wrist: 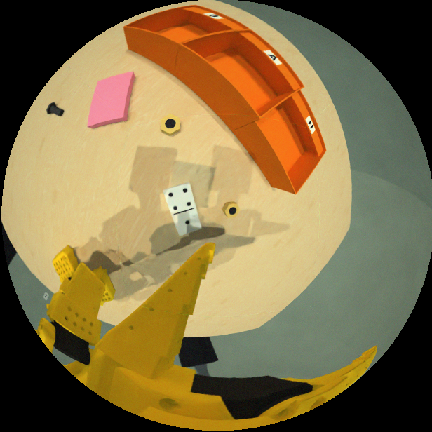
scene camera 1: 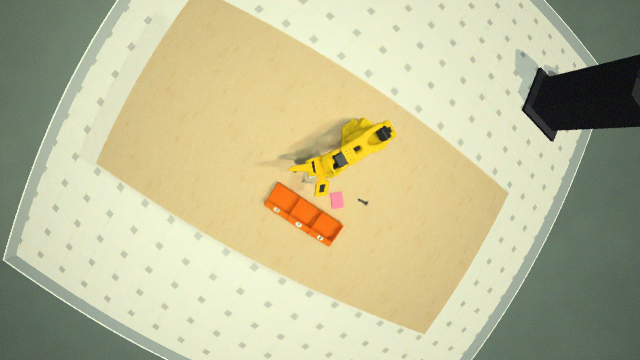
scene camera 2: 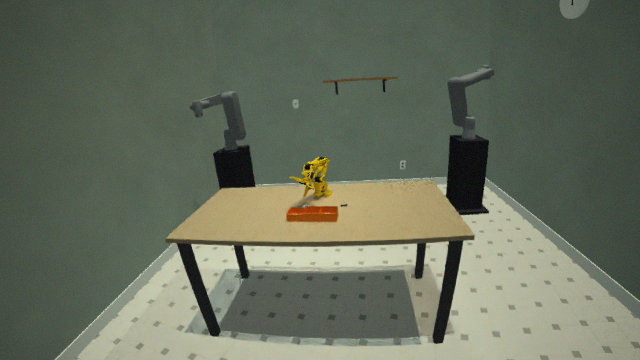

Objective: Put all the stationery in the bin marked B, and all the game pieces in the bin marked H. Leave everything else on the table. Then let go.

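Places are measured from the arm's base along level axes (x right, y ahead, z up), in centimetres.
Pixels of known places: hand, tool point: (scene camera 1: 309, 171) (scene camera 2: 303, 196); arm's base, link origin: (scene camera 2: 322, 195).
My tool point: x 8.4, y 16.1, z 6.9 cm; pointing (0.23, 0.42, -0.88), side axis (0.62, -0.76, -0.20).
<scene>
For each thing: its top centre in the pictures, then the offset to it from my tool point. "pt": a spot on its surface instead. Level surfaces: height alone.
- pink square pad, top centre: (scene camera 1: 337, 200) dx -13.7, dy +3.8, dz -5.9 cm
- bin H, surface spot: (scene camera 1: 283, 196) pt dx +2.3, dy +11.4, dz -6.2 cm
- bin B, surface spot: (scene camera 1: 327, 226) pt dx -15.5, dy +13.0, dz -6.2 cm
- Bin A, top centre: (scene camera 1: 304, 216) (scene camera 2: 312, 209) dx -6.2, dy +13.1, dz -2.2 cm
- black bolt, top centre: (scene camera 1: 363, 202) (scene camera 2: 343, 204) dx -21.7, dy -0.2, dz -5.5 cm
- wooden table, surface height: dz -6.9 cm
My gripper (scene camera 1: 306, 182) (scene camera 2: 298, 186) (wrist: 294, 297) is open and empty, its jaws spread wide above the table. A white domino (wrist: 181, 202) with black dots lies flat beyond the fixed jaw's tip in the wrist view, partly in shadow; scene camera 1 has it mostly hidden by the gripper. A pink square pad (scene camera 1: 337, 200) (wrist: 112, 100) lies flat near the bins. The orange three-part tray has bin H (scene camera 1: 283, 196) (wrist: 286, 129) at one end and bin B (scene camera 1: 327, 226) (wrist: 185, 32) at the other. Both look empty.
Bin A (scene camera 1: 304, 212) (wrist: 240, 72) is between them. A black bolt (scene camera 1: 363, 201) (scene camera 2: 344, 205) (wrist: 55, 109) lies beyond the pad. One brass nut (wrist: 164, 125) lies between pad and domino, a smaller one (wrist: 226, 209) beside the domino. All rest on the wooden table (scene camera 1: 225, 100) (scene camera 2: 400, 220).
</scene>
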